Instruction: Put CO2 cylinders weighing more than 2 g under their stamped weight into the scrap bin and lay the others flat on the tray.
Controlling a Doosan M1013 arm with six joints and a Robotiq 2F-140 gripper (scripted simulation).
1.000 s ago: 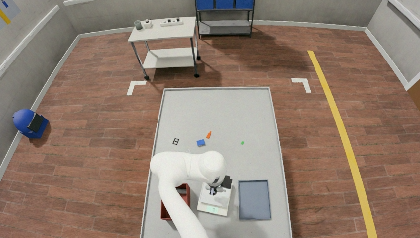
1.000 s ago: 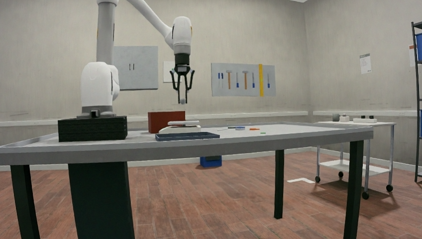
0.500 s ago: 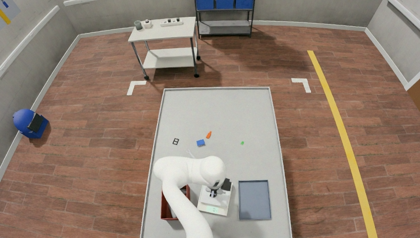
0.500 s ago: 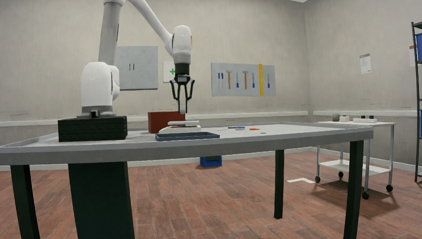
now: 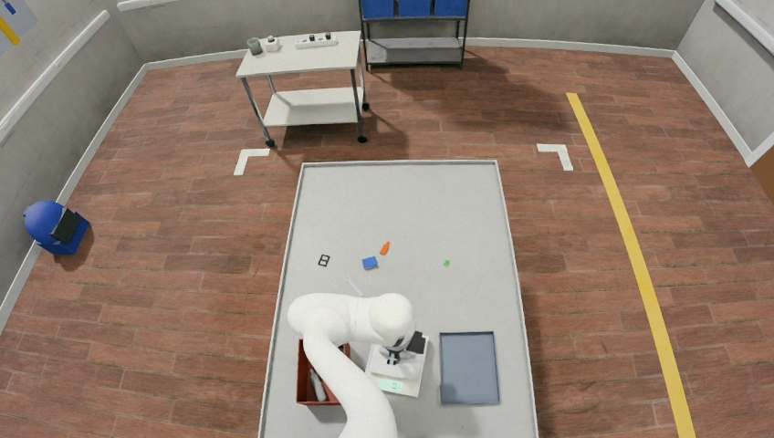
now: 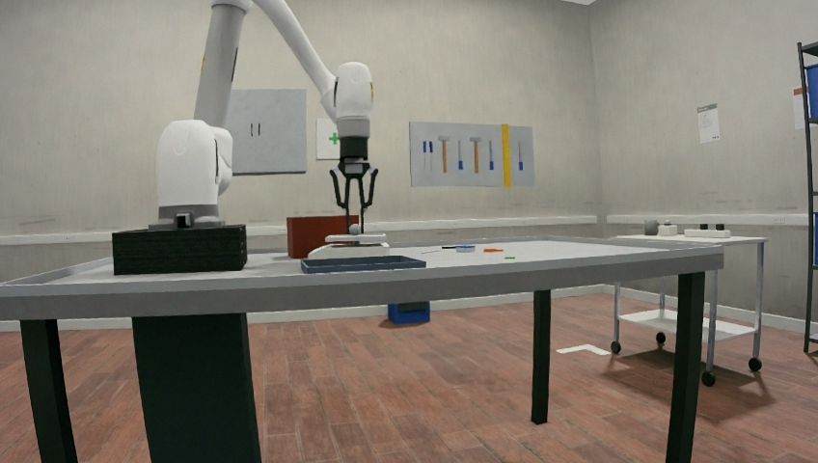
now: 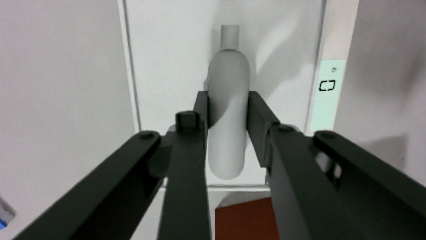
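Right now the scale platform is 50 mm below my hand. From my hand the other things lie so: grey CO2 cylinder (20 mm to the right, 30 mm below); then scale (10 mm behind, 70 mm below); then red scrap bin (60 mm behind, 230 mm to the left, 70 mm below).
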